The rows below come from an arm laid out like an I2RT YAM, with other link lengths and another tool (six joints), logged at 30 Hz.
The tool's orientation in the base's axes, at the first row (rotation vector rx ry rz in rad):
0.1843, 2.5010, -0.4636
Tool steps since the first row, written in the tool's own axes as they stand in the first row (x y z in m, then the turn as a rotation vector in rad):
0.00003, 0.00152, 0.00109, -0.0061, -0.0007, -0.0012
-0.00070, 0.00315, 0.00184, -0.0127, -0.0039, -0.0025
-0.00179, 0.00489, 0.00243, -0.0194, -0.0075, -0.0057
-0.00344, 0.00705, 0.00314, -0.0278, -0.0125, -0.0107
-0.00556, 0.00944, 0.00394, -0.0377, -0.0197, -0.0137
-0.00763, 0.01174, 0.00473, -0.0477, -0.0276, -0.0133
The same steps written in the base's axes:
0.00090, 0.00101, -0.00129, 0.0042, -0.0004, 0.0046
0.00226, 0.00224, -0.00192, 0.0082, -0.0031, 0.0103
0.00387, 0.00361, -0.00225, 0.0112, -0.0054, 0.0176
0.00609, 0.00531, -0.00247, 0.0143, -0.0085, 0.0277
0.00880, 0.00718, -0.00256, 0.0192, -0.0144, 0.0377
0.01145, 0.00897, -0.00264, 0.0258, -0.0221, 0.0454

